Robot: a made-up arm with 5 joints.
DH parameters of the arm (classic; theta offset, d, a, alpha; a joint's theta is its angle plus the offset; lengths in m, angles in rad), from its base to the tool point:
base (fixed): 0 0.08 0 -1.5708
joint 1: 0 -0.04 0.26 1.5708
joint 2: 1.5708 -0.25 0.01 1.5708
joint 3: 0 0.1 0 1.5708
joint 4: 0 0.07 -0.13 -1.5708
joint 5: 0 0.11 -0.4 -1.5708
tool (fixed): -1.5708 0.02 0 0
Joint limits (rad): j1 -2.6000..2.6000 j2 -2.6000..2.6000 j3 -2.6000..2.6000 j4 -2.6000..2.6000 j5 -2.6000..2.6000
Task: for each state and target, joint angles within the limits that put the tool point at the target. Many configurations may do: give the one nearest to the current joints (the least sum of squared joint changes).
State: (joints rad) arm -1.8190 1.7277 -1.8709 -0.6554 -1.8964
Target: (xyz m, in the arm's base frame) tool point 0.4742 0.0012 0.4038
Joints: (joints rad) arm -1.7452 1.7011 -2.2532 -0.8030 -2.4228
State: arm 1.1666 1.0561 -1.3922 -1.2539 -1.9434
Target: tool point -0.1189 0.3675 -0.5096
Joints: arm 1.0289 0.4083 -1.8260 -1.4255 -1.3022
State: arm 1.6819 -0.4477 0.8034 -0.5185 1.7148
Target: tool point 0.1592 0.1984 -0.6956
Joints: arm 0.8691 -0.6378 1.2050 -0.5920 1.8749
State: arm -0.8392 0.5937 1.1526 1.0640 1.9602
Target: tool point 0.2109 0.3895 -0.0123
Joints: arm -1.0090 0.9233 1.7667 0.9875 2.1005
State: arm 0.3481 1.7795 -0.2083 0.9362 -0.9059
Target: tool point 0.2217 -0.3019 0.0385
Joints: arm 0.3503 1.4648 -0.5570 1.4577 -0.8491
